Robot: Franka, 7 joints.
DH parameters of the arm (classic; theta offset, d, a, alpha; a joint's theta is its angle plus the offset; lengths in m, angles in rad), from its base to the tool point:
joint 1: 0 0.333 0 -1.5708
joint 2: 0 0 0 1.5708
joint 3: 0 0.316 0.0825 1.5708
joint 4: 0 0 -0.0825 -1.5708
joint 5: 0 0.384 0 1.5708
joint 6: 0 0 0.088 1.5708
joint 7: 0 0.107 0 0
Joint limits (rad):
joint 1: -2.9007..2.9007
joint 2: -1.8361..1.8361
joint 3: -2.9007..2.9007
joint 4: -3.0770..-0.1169
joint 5: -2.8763..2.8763
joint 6: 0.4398..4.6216
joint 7: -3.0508..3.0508
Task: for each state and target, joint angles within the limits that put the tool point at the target. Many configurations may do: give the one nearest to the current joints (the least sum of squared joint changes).
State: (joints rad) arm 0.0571 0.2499 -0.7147 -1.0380 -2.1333 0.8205 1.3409
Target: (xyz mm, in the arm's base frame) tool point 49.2 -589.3 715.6
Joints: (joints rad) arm -0.6235 0.4476 -0.9345 -1.4412 -2.0348 1.0602 1.3409
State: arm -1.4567 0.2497 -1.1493 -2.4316 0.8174 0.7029 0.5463
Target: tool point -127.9 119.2 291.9
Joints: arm -2.1622 0.4253 -1.8117 -2.7697 0.2429 0.7926 0.5463
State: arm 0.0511 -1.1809 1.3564 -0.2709 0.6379 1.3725 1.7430
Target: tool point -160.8 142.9 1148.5
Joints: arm 0.0652 -0.2366 1.1281 -0.2362 0.6274 2.1328 1.7430
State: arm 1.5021 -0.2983 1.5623 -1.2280 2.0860 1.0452 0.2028
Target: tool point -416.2 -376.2 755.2
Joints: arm 1.5932 -0.4184 1.6594 -1.3629 2.0063 0.9430 0.2028
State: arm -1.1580 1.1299 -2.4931 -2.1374 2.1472 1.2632 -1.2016
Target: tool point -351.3 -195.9 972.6
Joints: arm -1.3897 0.8145 -2.4945 -1.4405 2.3406 1.5692 -1.2016
